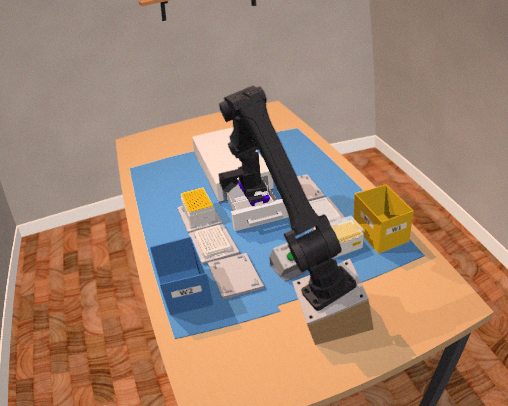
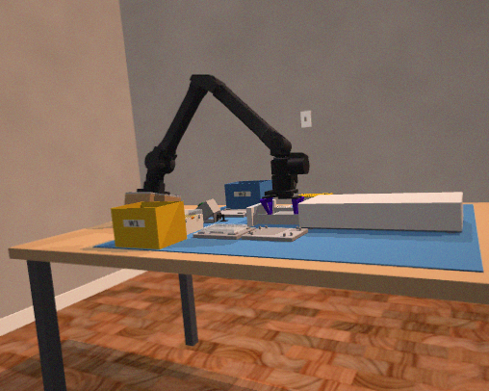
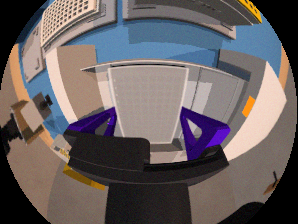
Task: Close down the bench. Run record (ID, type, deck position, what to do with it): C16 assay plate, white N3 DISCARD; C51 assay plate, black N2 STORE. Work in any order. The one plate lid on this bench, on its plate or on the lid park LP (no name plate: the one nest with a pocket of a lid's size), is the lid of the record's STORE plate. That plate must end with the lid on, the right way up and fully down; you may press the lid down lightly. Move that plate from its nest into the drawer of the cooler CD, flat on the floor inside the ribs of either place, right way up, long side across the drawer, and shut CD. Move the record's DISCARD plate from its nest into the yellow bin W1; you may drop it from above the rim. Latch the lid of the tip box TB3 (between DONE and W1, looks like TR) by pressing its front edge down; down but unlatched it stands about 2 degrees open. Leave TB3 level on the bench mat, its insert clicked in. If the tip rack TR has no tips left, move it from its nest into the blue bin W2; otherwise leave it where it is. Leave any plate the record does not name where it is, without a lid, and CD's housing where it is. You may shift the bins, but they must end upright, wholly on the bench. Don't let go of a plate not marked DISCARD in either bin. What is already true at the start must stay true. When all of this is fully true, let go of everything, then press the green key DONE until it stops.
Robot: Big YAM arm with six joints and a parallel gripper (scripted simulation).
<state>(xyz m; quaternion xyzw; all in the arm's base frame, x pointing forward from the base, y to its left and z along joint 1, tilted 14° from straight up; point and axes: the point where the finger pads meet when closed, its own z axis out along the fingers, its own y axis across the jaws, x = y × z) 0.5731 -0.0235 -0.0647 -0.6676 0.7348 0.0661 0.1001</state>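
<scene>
Right now my hand is right at the plate lid. Round my hand: cooler CD 17 cm ahead, 2 cm to the right, 1 cm above; then cooler drawer 3 cm ahead; then black plate right at my hand.
</scene>
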